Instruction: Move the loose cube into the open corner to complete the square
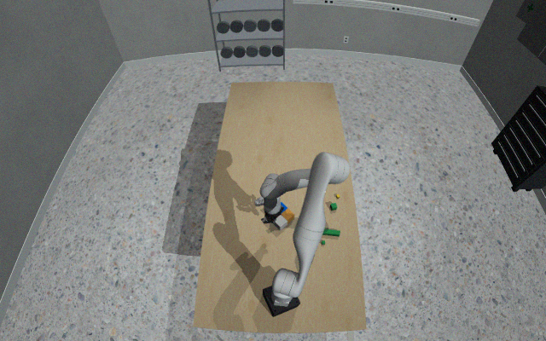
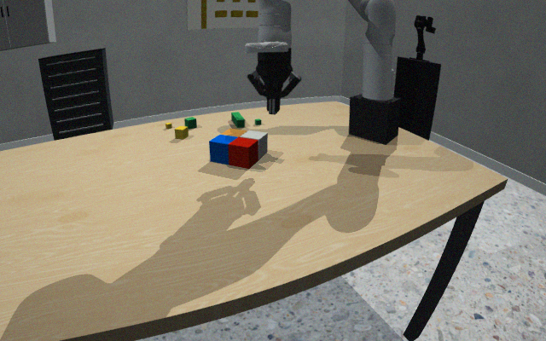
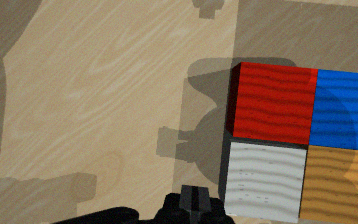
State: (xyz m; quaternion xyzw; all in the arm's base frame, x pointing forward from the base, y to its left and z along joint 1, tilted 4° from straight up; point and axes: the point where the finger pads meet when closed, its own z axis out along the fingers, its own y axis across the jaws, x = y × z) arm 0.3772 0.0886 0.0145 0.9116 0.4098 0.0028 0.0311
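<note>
Now: hand 100 mm above the white cube, 40 mm short of it and 30 mm to the left of it. From my hand the other things lie so: blue cube: 110 mm ahead, 100 mm below, 30 mm to the right; then long green block: 310 mm to the right, 120 mm below, 10 mm ahead; then red cube: 100 mm below, 80 mm ahead, 10 mm to the left.
</note>
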